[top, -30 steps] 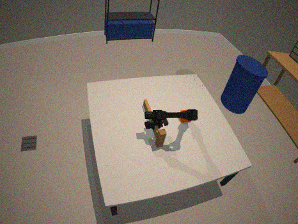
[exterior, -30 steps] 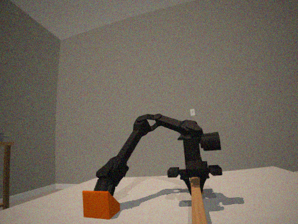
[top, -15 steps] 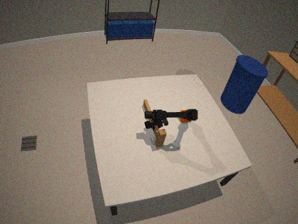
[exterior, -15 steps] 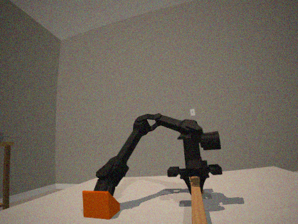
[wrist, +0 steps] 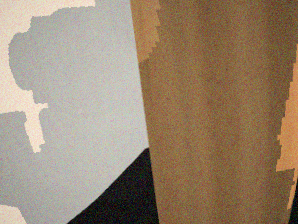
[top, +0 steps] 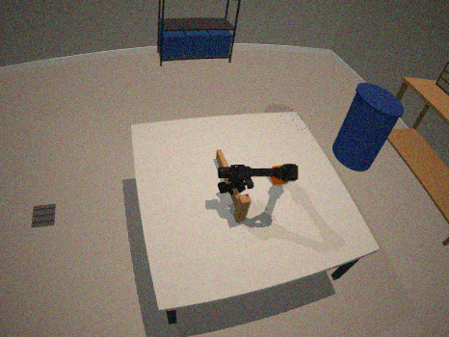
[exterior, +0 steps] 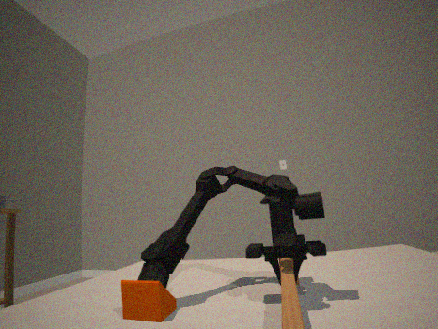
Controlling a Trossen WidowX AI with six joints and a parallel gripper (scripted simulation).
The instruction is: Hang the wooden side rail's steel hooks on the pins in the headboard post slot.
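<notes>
Right now the headboard post is 130 mm to the left of my gripper tip, 50 mm above it and 10 mm ahead of it.
</notes>
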